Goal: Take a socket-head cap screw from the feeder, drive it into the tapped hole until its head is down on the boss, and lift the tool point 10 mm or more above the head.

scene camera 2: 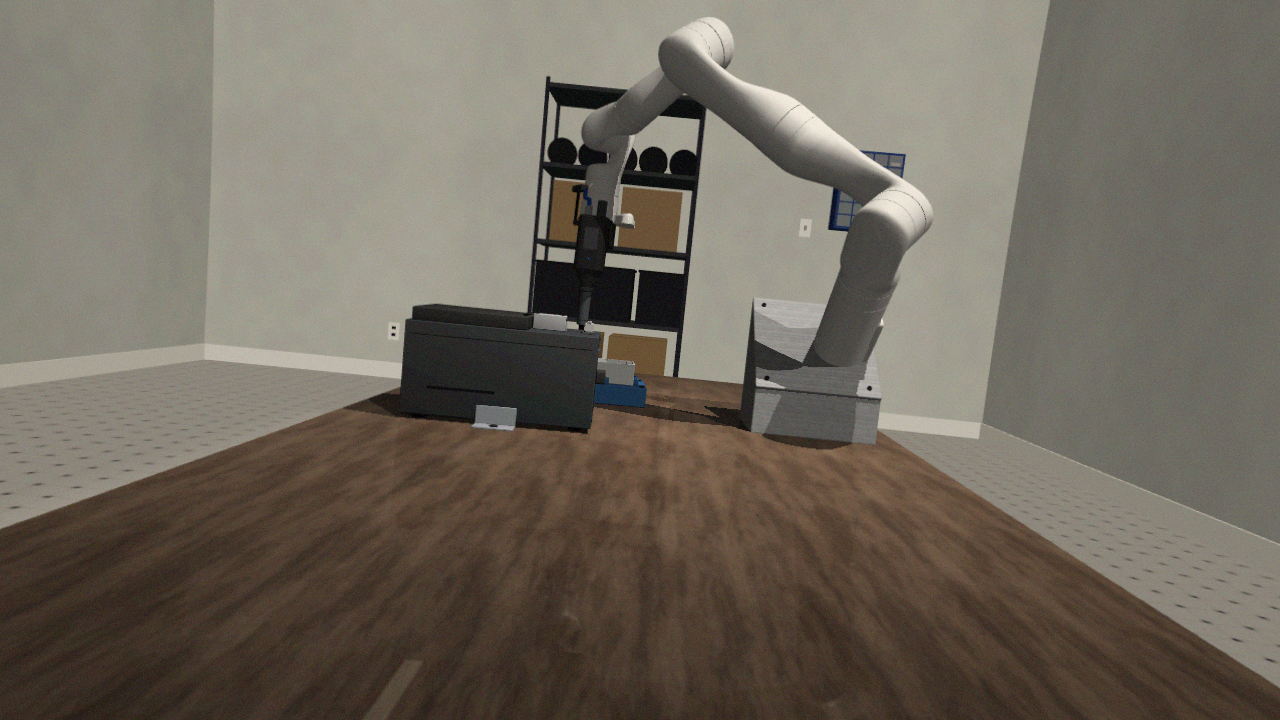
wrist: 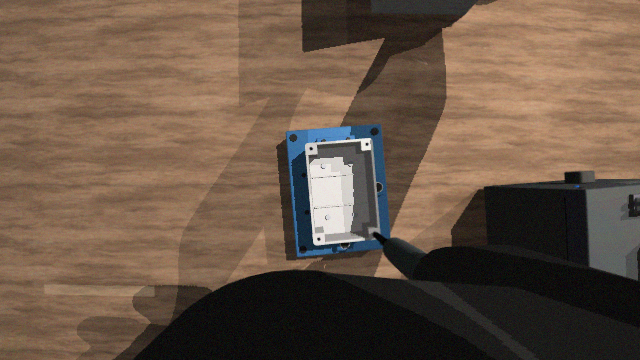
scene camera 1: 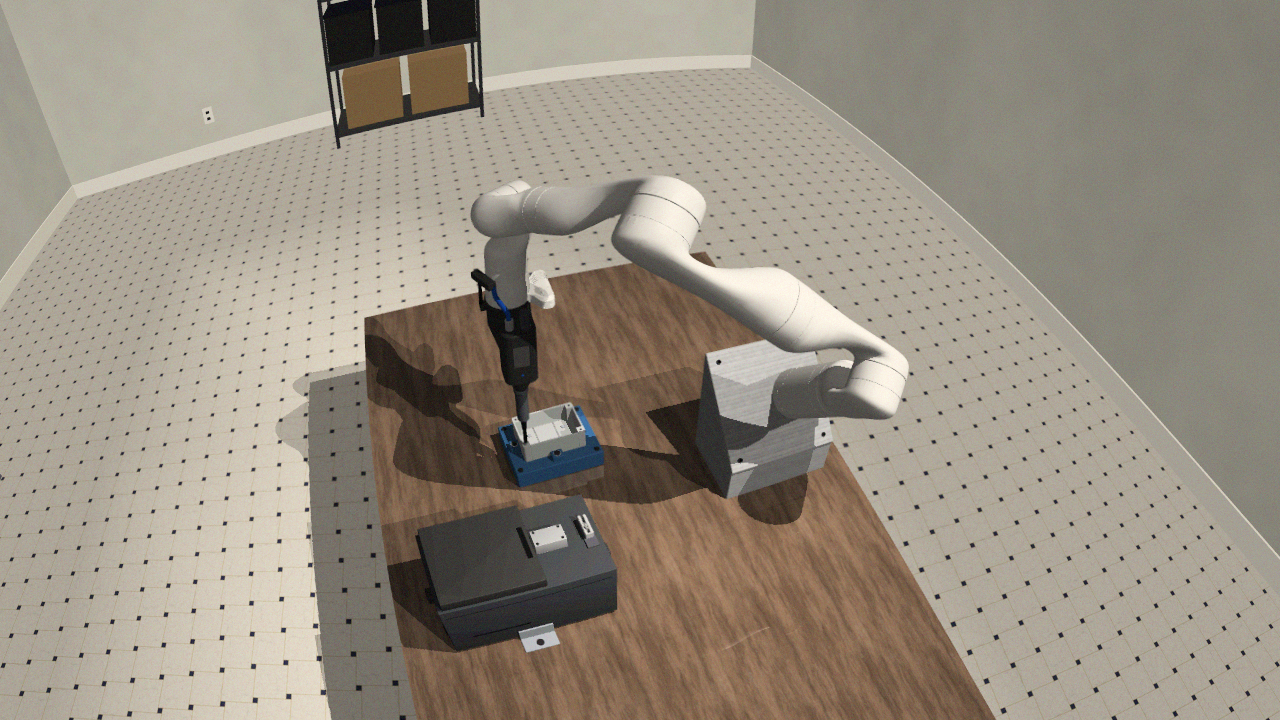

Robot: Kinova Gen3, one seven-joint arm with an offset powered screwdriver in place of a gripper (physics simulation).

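The screwdriver, in place of a gripper, points down at one corner boss of a light grey open housing. In the wrist view its tip overlaps the lower right corner boss; contact or a small gap cannot be told. The tip hides that hole, and a screw at the tip cannot be made out. The other three corner bosses show dark holes. The housing sits in a blue fixture. The dark grey feeder stands apart from it.
A white plate and a small metal piece are on the feeder's top. A small bracket is at its front. The arm's grey metal mount stands right of the fixture. A shelf rack stands behind.
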